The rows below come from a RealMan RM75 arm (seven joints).
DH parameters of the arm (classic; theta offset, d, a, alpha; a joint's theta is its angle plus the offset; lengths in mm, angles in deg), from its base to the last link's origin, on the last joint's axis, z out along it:
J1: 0 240.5 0 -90
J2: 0 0 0 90
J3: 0 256 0 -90
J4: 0 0 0 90
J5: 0 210 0 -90
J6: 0 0 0 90
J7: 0 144 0 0
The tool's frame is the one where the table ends.
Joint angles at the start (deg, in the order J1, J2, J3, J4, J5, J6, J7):
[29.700 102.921 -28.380 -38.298 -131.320 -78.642 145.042]
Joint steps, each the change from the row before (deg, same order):
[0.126 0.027 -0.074 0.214 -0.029 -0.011 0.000]
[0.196 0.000 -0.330 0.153 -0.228 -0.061 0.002]
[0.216 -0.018 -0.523 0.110 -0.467 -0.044 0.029]
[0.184 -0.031 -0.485 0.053 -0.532 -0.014 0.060]
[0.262 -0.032 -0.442 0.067 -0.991 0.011 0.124]
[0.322 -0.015 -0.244 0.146 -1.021 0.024 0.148]
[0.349 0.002 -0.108 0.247 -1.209 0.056 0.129]
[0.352 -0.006 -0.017 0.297 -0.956 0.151 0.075]
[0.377 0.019 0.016 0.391 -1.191 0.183 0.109]
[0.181 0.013 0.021 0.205 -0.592 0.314 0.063]
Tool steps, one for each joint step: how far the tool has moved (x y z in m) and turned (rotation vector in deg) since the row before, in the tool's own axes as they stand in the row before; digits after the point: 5 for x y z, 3 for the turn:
[0.00049 0.00063 0.00119 -0.110 0.226 0.023]
[0.00052 0.00098 0.00151 0.092 0.520 -0.270]
[0.00072 0.00075 0.00165 0.367 0.749 -0.455]
[0.00055 0.00038 0.00125 0.472 0.686 -0.439]
[0.00072 -0.00011 0.00138 0.800 0.886 -0.499]
[0.00051 0.00004 0.00148 0.708 0.789 -0.360]
[0.00081 -0.00036 0.00164 0.783 0.833 -0.290]
[0.00024 -0.00007 0.00155 0.595 0.571 -0.220]
[0.00078 -0.00045 0.00193 0.734 0.723 -0.173]
[-0.00001 -0.00057 0.00097 0.484 0.175 -0.061]

